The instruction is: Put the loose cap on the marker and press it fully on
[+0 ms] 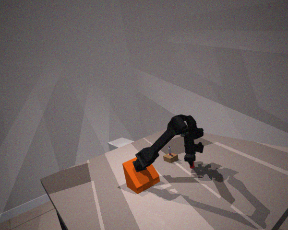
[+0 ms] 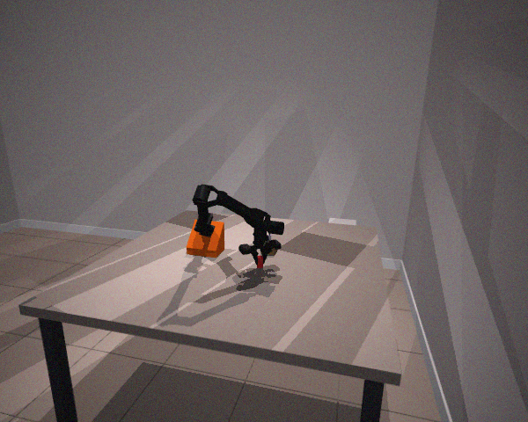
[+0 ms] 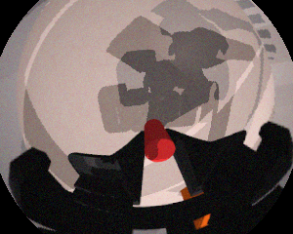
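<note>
My gripper tip is now 190 mm to the right of the holder block and 30 mm past it. Also, from my gripper tip: red marker cap (10 mm above).
</note>
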